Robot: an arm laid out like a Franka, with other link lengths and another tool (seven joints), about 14 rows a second.
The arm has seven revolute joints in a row. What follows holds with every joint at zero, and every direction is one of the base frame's. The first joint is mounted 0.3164 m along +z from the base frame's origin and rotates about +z. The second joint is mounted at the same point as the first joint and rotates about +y. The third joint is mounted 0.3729 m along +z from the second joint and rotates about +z. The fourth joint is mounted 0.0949 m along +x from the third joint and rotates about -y. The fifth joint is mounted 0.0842 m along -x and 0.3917 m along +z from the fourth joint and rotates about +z. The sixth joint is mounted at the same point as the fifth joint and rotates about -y. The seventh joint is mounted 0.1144 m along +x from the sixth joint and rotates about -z. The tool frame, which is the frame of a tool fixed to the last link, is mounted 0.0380 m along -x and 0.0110 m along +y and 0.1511 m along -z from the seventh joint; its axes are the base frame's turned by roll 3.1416, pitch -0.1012 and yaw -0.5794 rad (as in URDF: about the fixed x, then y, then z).
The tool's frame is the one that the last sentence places.
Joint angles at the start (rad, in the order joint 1, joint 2, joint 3, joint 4, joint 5, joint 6, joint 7):
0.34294, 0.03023, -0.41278, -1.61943, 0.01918, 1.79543, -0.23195
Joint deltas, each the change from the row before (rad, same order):
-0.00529, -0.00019, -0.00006, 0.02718, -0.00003, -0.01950, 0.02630
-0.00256, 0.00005, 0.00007, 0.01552, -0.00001, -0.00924, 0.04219
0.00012, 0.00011, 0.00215, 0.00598, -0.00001, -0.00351, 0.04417
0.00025, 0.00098, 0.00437, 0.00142, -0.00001, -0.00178, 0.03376
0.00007, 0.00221, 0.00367, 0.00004, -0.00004, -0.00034, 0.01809
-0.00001, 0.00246, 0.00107, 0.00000, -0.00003, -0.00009, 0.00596
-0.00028, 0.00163, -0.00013, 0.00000, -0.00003, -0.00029, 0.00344
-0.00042, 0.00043, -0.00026, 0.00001, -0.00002, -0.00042, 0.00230
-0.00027, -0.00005, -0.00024, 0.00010, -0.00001, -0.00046, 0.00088
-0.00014, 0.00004, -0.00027, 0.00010, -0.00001, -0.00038, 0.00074
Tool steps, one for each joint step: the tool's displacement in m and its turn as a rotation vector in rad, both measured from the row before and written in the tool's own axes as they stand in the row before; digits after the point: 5 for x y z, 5 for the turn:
0.00297, 0.00140, -0.01135, -0.00098, 0.00761, 0.03114
0.00153, -0.00069, -0.00655, -0.00242, 0.00591, 0.04433
-0.00049, -0.00310, -0.00256, -0.00289, 0.00194, 0.04174
-0.00159, -0.00386, -0.00008, -0.00313, -0.00142, 0.02897
-0.00122, -0.00300, 0.00124, -0.00276, -0.00201, 0.01408
-0.00028, -0.00123, 0.00146, -0.00232, -0.00168, 0.00456
0.00012, -0.00021, 0.00101, -0.00189, -0.00119, 0.00357
0.00015, 0.00021, 0.00030, -0.00095, -0.00054, 0.00286
0.00010, 0.00026, -0.00003, -0.00036, -0.00023, 0.00135
0.00008, 0.00019, 0.00001, -0.00035, -0.00022, 0.00111

